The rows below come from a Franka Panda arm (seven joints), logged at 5 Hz.
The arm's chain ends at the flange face. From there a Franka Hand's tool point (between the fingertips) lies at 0.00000 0.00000 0.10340 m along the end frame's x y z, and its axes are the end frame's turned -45 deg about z.
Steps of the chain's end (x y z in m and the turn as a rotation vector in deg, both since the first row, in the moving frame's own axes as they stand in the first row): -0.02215, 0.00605, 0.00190, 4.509, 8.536, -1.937; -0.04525, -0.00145, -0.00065, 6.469, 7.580, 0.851; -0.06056, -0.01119, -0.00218, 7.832, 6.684, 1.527; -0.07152, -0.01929, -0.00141, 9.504, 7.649, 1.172; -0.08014, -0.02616, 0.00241, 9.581, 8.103, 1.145; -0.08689, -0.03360, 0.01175, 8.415, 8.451, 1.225
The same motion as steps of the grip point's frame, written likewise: -0.00329, -0.00655, 0.00044, -2.848, 9.224, -1.937; -0.01314, -0.03148, -0.00221, -0.786, 9.934, 0.851; -0.01647, -0.05195, -0.00385, 0.812, 10.264, 1.527; -0.01519, -0.06634, -0.00375, 1.312, 12.129, 1.172; -0.01577, -0.07681, -0.00006, 1.045, 12.504, 1.145; -0.01632, -0.08492, 0.00952, -0.025, 11.926, 1.225
